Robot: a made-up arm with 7 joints. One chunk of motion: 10 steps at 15 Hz.
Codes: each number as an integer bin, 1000 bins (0 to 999) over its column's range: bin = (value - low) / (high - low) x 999, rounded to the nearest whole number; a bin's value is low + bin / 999 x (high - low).
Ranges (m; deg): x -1.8..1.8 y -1.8..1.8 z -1.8..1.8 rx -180..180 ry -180..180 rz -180..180
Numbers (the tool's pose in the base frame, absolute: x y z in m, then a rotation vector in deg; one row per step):
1: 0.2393 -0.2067 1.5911 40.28 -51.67 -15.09
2: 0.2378 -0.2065 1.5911 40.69 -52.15 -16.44
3: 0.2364 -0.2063 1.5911 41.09 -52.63 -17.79
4: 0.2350 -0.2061 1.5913 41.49 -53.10 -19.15
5: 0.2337 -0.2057 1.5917 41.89 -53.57 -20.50
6: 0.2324 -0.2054 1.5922 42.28 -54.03 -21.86
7: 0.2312 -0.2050 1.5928 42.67 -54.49 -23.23
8: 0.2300 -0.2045 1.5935 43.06 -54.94 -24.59
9: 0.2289 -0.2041 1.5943 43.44 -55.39 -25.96
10: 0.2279 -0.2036 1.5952 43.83 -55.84 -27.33
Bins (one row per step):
1: 566 442 941 611 356 458
2: 565 442 941 612 355 454
3: 565 442 941 614 353 450
4: 565 442 941 615 352 446
5: 564 442 941 616 351 443
6: 564 443 941 617 350 439
7: 564 443 942 618 348 435
8: 563 443 942 619 347 431
9: 563 443 942 620 346 427
10: 563 443 942 621 345 424

